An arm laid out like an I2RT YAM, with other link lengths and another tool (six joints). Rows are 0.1 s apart.
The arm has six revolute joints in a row. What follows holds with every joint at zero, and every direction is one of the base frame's. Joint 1 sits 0.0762 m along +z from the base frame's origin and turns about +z. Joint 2 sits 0.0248 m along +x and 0.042 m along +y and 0.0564 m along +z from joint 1 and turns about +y. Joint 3 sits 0.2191 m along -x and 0.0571 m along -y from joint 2 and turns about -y. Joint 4 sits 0.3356 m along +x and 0.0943 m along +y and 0.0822 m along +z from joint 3 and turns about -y. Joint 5 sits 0.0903 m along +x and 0.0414 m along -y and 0.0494 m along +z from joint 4 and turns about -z. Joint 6 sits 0.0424 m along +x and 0.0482 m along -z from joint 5 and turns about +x. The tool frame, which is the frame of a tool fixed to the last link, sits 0.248 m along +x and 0.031 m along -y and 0.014 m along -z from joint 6; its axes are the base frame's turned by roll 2.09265, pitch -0.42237 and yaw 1.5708 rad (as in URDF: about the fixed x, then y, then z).
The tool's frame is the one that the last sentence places.
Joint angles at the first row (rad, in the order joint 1, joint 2, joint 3, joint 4, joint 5, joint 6):
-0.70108 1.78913 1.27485 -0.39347 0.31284 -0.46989
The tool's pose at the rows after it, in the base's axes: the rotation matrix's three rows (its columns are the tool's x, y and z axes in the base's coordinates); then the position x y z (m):
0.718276, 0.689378, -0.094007; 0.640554, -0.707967, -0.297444; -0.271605, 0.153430, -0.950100; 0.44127, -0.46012, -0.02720
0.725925, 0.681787, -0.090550; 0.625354, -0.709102, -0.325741; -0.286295, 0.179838, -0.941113; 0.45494, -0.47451, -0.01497
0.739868, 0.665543, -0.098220; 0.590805, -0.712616, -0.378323; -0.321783, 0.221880, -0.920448; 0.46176, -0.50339, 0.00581
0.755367, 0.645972, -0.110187; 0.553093, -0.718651, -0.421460; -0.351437, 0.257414, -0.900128; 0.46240, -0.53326, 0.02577
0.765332, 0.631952, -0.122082; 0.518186, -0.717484, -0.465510; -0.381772, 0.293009, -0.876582; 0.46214, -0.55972, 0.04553
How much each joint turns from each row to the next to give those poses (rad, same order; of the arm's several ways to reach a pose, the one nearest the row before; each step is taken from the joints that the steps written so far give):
0.03016 0.02861 0.02679 0.00309 0.00805 0.00947
0.00587 0.05815 0.08124 0.00152 0.02503 -0.00091
-0.01132 0.06412 0.09461 0.01451 0.04217 -0.02278
-0.02070 0.05929 0.09235 0.00771 0.03371 -0.02405
-0.01789 0.04880 0.07645 0.01700 0.03120 -0.03082

